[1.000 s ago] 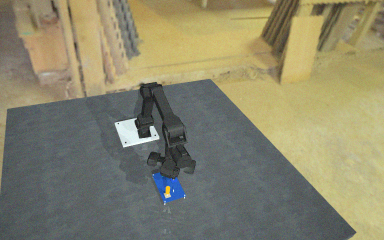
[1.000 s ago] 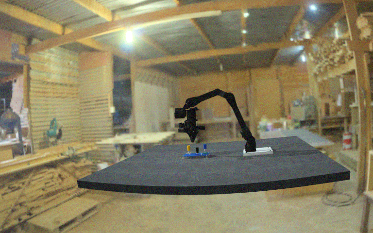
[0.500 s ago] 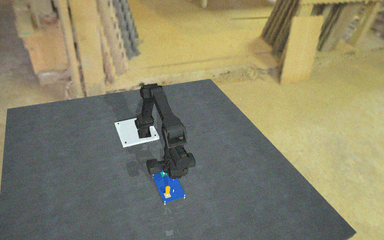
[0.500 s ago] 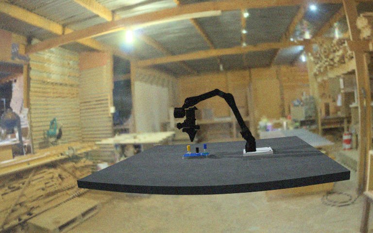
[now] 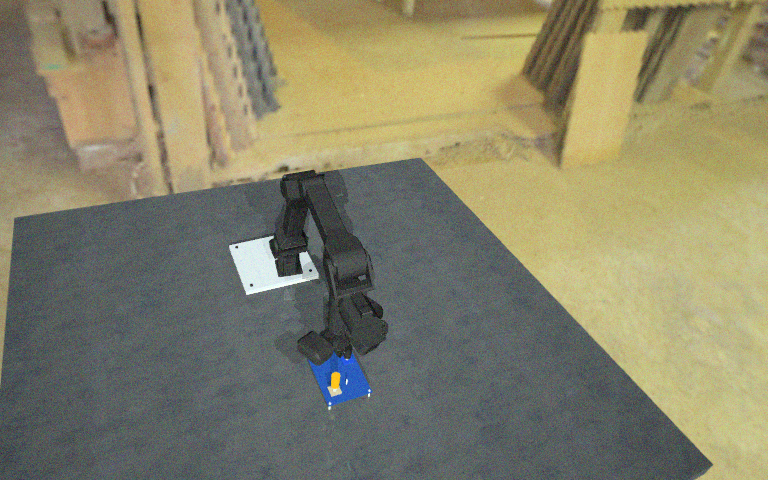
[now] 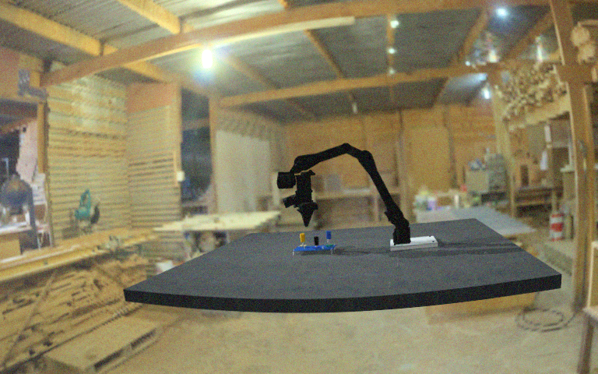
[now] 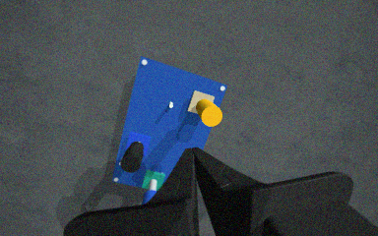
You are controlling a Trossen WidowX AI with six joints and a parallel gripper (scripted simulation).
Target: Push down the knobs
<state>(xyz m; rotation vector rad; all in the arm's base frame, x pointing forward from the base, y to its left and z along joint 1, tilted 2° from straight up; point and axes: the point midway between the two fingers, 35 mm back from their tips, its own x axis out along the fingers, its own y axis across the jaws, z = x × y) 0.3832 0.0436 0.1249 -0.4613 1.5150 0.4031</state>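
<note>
The orange knob lies 20 mm ahead of my gripper tip, 10 mm to the right of it and 50 mm below it. The rest, counted from my gripper tip: black knob: 50 mm behind, 30 mm to the left, 60 mm below.
</note>
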